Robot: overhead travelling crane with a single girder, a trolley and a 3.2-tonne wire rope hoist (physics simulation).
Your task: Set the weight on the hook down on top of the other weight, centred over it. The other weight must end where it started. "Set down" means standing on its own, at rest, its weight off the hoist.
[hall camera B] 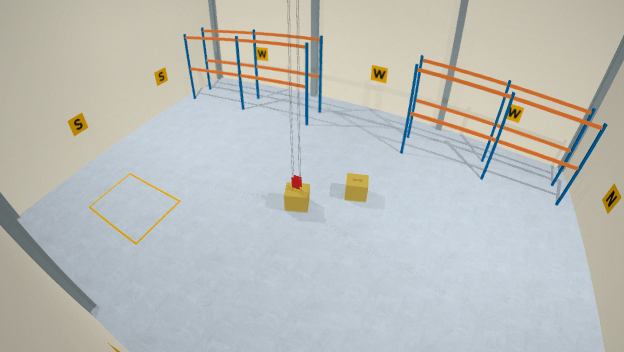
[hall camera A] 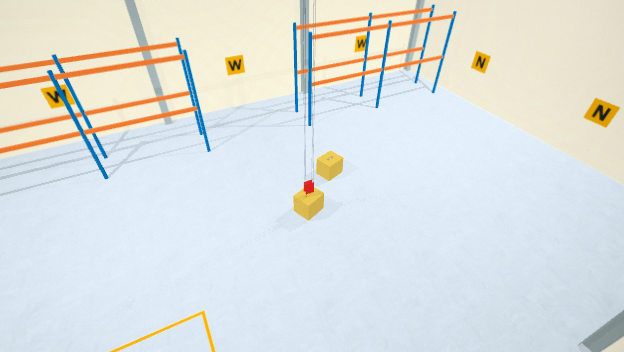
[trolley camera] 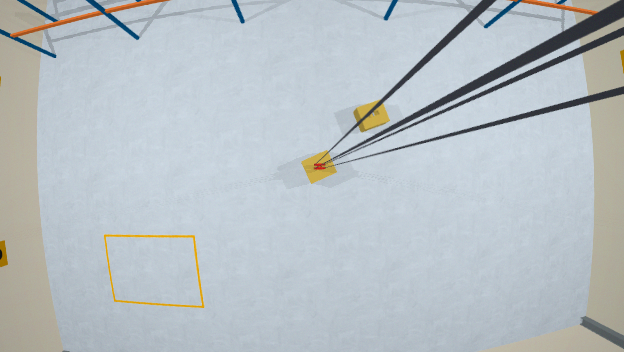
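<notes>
The hook under the red hook block (hall camera A: 309,188) (hall camera B: 296,182) (trolley camera: 319,166) is shut on a yellow box-shaped weight (hall camera A: 308,206) (hall camera B: 297,201) (trolley camera: 312,175). This weight hangs upright, low over the floor; its exact gap to the floor is hard to tell. The other weight (hall camera A: 329,169) (hall camera B: 356,191) (trolley camera: 377,120), also a yellow box, stands upright on the floor. It is apart from the hooked weight, behind it and to the right in the trolley view. A small lifting eye shows on its top. The hook itself is too small to make out clearly.
One blue-and-orange rack (hall camera A: 125,66) (hall camera B: 306,100) (trolley camera: 60,25) and a second rack (hall camera A: 309,80) (hall camera B: 497,136) (trolley camera: 555,6) stand along the W wall. A yellow outlined rectangle (hall camera A: 157,332) (hall camera B: 155,187) (trolley camera: 150,236) is marked on the floor. Hoist ropes cross the trolley view.
</notes>
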